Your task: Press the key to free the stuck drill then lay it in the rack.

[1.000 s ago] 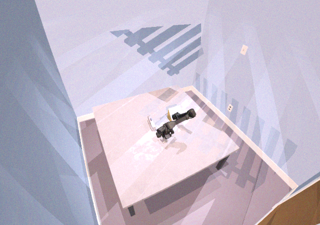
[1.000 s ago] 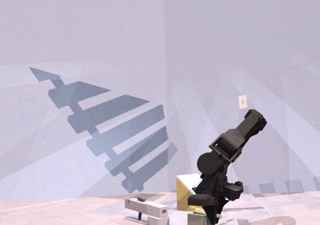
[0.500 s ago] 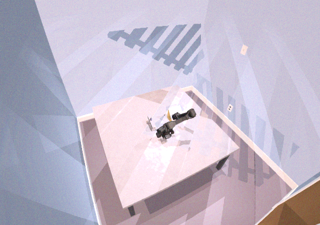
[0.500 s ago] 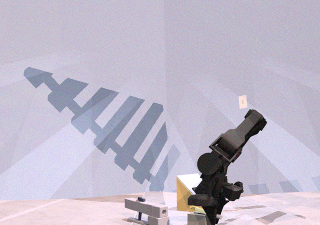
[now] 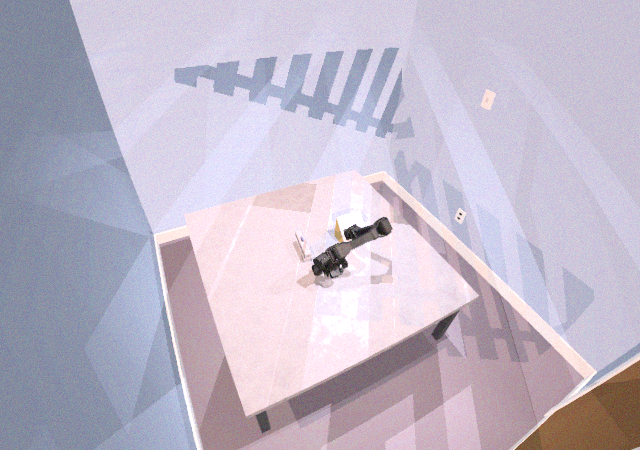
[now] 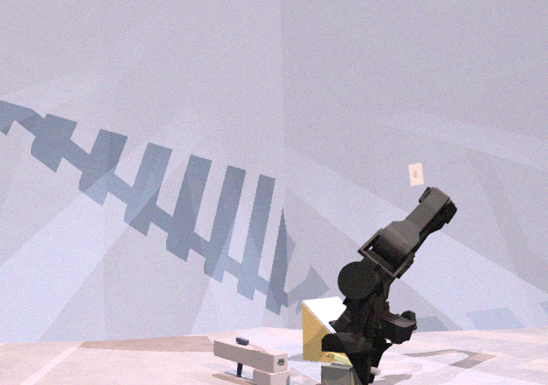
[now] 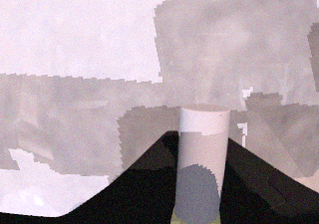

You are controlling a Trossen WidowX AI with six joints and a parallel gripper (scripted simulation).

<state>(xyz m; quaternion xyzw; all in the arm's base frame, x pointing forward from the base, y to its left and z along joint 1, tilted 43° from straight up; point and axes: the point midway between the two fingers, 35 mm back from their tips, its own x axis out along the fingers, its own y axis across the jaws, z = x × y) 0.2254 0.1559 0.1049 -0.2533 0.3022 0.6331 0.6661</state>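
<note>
My gripper tip is now 40 mm to the left of the drill, 40 mm below it and 10 mm past it. The rest, counted from my gripper tip: dark blue part (260 mm to the right, 50 mm ahead, 40 mm above).
</note>
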